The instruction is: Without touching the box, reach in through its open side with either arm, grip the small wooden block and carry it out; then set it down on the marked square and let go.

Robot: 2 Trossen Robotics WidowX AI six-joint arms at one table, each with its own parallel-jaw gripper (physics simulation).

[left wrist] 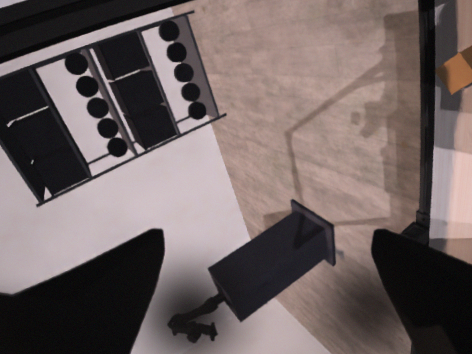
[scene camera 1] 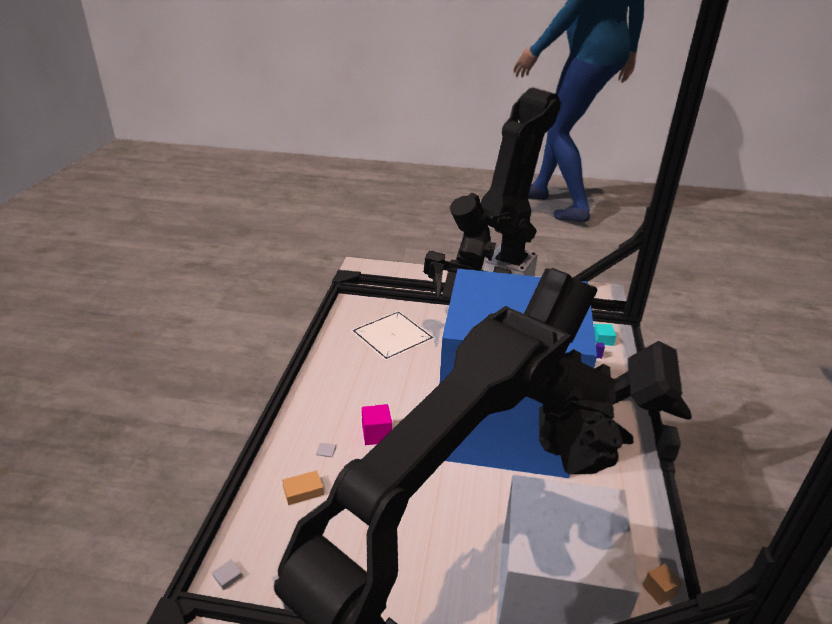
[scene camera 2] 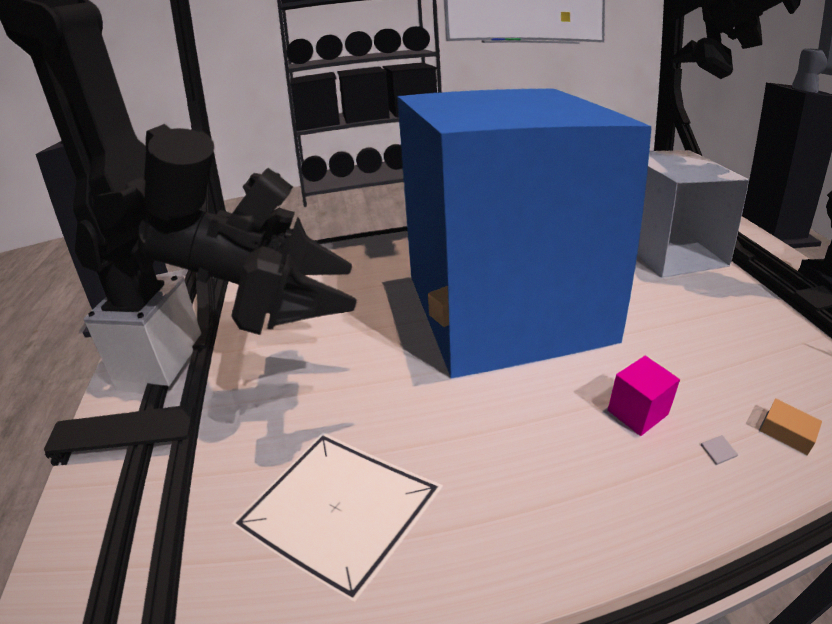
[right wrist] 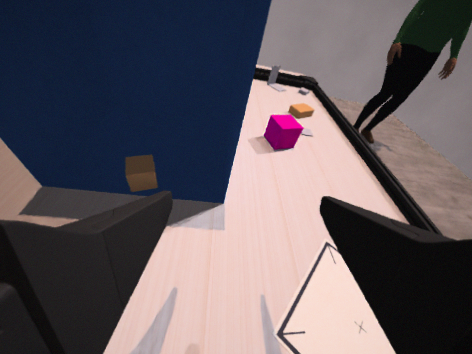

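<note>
The blue box (scene camera 1: pixel 497 439) (scene camera 2: pixel 537 235) (right wrist: pixel 125 90) stands on the table, its open side facing left in scene camera 2. The small wooden block (scene camera 2: pixel 438 306) (right wrist: pixel 141 174) shows inside that opening, partly hidden by the box's front wall in scene camera 2. The marked square (scene camera 1: pixel 376 337) (scene camera 2: pixel 302 523) (right wrist: pixel 320 310) lies flat in front of the box in scene camera 2. My right gripper (scene camera 2: pixel 353 286) (right wrist: pixel 247 200) is open and empty, above the table outside the opening, apart from box and block. My left gripper (scene camera 1: pixel 658 427) (left wrist: pixel 268 240) is open and empty, raised beyond the box.
A magenta cube (scene camera 1: pixel 377 424) (scene camera 2: pixel 643 396) (right wrist: pixel 283 132), an orange block (scene camera 1: pixel 302 487) (scene camera 2: pixel 791 426) and a grey tile (scene camera 1: pixel 325 450) (scene camera 2: pixel 719 450) lie beside the box. A grey open box (scene camera 1: pixel 567 537) stands behind it. Cyan (scene camera 1: pixel 604 333) and purple (scene camera 1: pixel 600 349) blocks lie near the frame.
</note>
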